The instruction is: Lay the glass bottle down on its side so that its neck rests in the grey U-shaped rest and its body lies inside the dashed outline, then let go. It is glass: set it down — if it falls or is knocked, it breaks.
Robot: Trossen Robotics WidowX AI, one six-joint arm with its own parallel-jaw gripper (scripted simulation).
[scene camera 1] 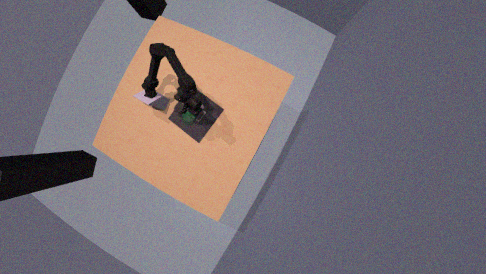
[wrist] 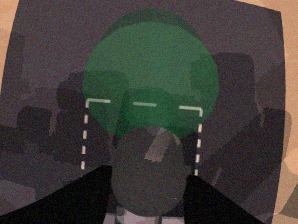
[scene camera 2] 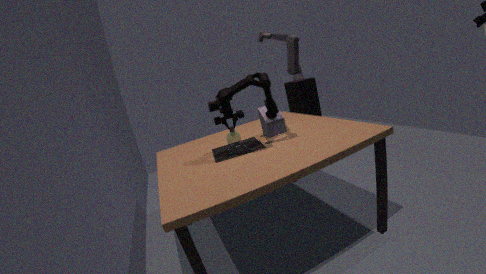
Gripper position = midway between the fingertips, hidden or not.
I see my gripper (wrist: 148,180), a green glass bottle (wrist: 150,81) and a dark mat (scene camera 1: 196,131).
